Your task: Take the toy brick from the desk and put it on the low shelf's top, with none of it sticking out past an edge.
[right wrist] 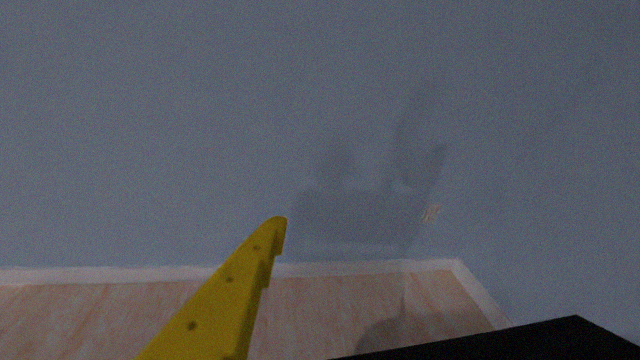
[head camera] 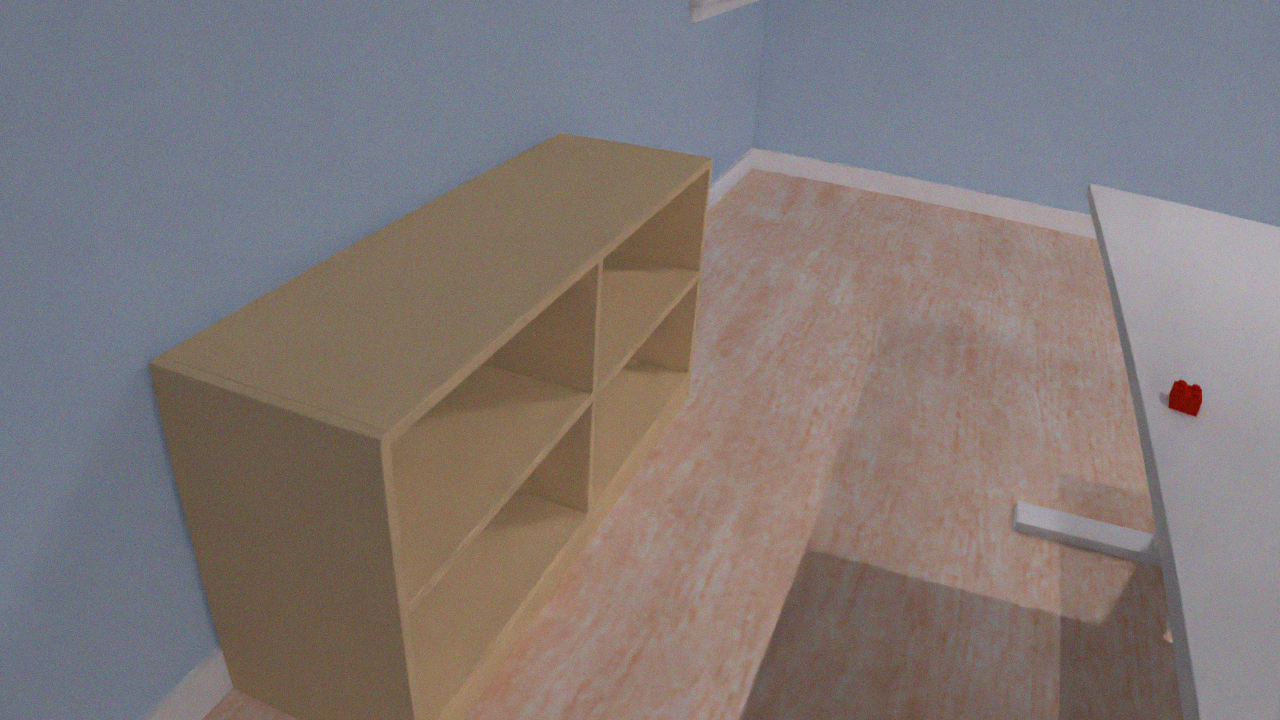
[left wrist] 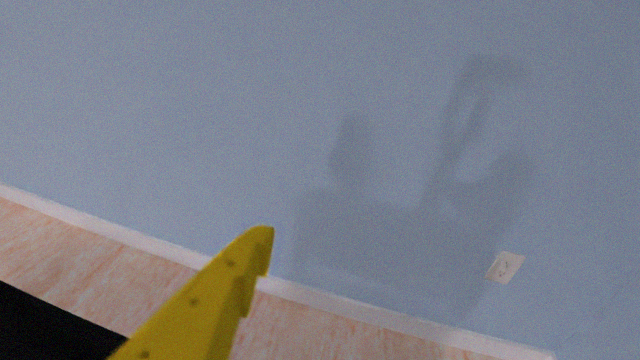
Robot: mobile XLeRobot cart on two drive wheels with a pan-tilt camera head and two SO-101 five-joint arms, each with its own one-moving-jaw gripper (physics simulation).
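Frame: origin at the left arm's base, x back, y down, z right, level; millimetres.
Seen in the pictures: left hand, its tool point: (left wrist: 271,245); right hand, its tool point: (right wrist: 285,231).
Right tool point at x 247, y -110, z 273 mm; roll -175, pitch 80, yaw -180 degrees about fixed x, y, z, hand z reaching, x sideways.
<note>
A point is followed by its place in that frame.
The toy brick (head camera: 1186,397) @(z 467, x -997, y 37 mm) is small and red and lies on the white desk (head camera: 1253,555) @(z 498, x -750, y 55 mm) near its left edge, at the right of the head view. The low shelf (head camera: 429,268) @(z -557, x -1146, y 165 mm) is a light wood unit with open compartments and stands against the wall at the left of the head view. In the left wrist view one notched yellow jaw of my left gripper shows, so it is fully open. In the right wrist view one notched yellow jaw of my right gripper shows, so it is fully open. The brick and shelf do not show in either wrist view.
A stretch of wooden floor (head camera: 769,376) @(z -180, x -2140, y 775 mm) lies between the shelf and the desk. A desk foot (head camera: 1083,530) sticks out from under the desk's left edge. Both wrist views face a blue wall with a socket (left wrist: 505,267) @(z -432, x 823, y 368 mm) (right wrist: 431,213) @(z -429, x 822, y 368 mm) and a pale baseboard.
</note>
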